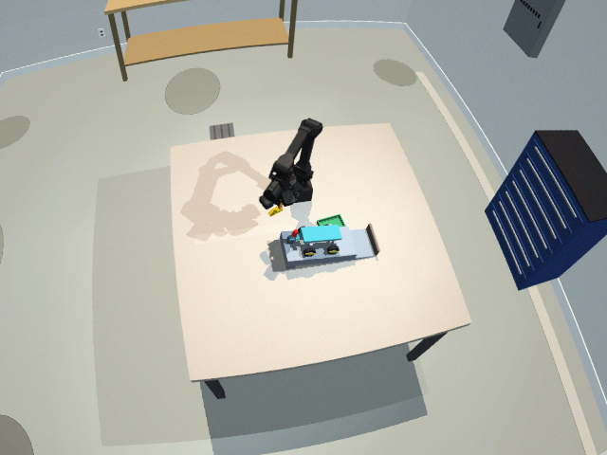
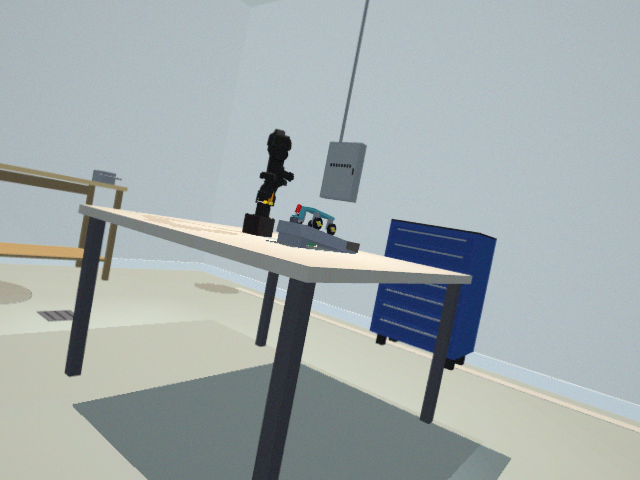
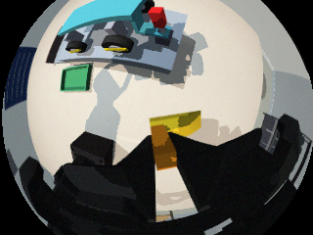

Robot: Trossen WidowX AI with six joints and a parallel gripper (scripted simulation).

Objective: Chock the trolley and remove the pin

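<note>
The trolley is 160 mm ahead of my gripper tip, 130 mm to the left of it and 60 mm below it. Also, from my gripper tip: yellow chock 10 mm ahead, 20 mm to the right, 10 mm below; then grey ramp 160 mm ahead, 140 mm to the left, 130 mm below; then red-headed stop pin 140 mm ahead, 20 mm to the left, 40 mm below.
</note>
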